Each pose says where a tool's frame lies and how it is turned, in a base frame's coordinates. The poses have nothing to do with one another.
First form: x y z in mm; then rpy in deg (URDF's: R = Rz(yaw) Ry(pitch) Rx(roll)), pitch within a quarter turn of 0, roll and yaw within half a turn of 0.
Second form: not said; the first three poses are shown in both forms.
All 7 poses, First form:
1: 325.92, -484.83, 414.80, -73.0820, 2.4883, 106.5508
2: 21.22, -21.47, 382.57, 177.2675, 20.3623, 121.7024
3: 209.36, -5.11, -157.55, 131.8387, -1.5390, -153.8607
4: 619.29, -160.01, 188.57, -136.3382, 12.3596, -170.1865
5: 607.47, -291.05, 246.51, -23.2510, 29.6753, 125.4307
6: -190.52, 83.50, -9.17, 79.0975, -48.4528, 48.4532
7: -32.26, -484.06, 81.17, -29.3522, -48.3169, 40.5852
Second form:
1: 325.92, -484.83, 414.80, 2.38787, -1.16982, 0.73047
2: 21.22, -21.47, 382.57, -2.10066, 0.22510, 2.86024
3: 209.36, -5.11, -157.55, 2.84332, -0.35150, -2.36061
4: 619.29, -160.01, 188.57, -3.11841, 0.27366, 2.39495
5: 607.47, -291.05, 246.51, 2.24112, -0.62532, -0.17579
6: -190.52, 83.50, -9.17, 0.96049, 0.69583, 1.40662
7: -32.26, -484.06, 81.17, 0.51982, -0.94974, 0.08817
